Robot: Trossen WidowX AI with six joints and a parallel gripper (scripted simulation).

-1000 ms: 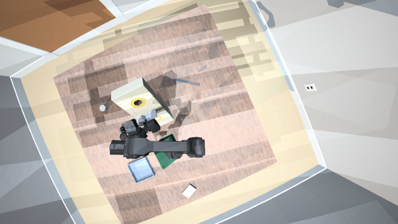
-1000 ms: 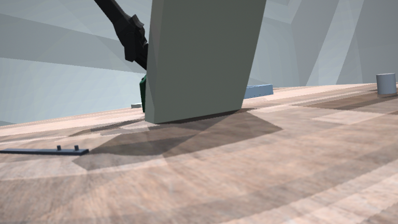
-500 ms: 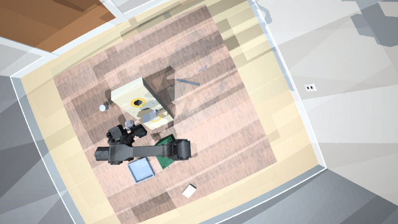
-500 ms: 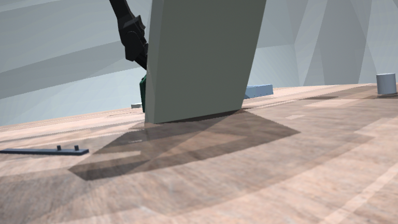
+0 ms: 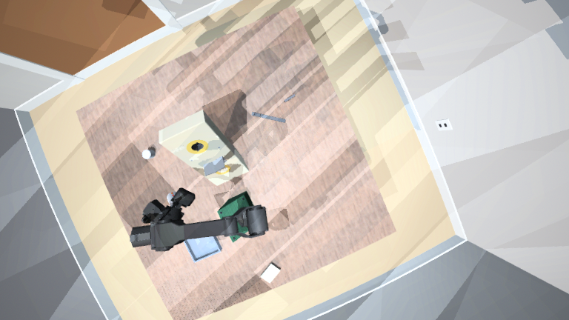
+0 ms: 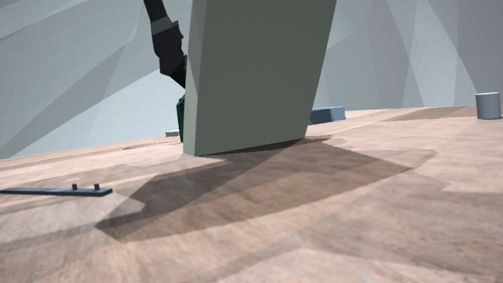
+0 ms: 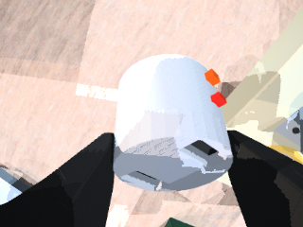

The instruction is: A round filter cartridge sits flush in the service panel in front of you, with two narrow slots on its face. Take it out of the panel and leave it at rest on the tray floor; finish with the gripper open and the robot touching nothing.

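Now: the blue-grey tray 24 cm behind my gripper tip, 15 cm to the left of it and 26 cm below it. Round my gripper tip: pale service panel (10 cm ahead, 18 cm to the right, 10 cm below); white block (57 cm behind, 6 cm to the right, 26 cm below); round filter cartridge (right at my gripper tip).
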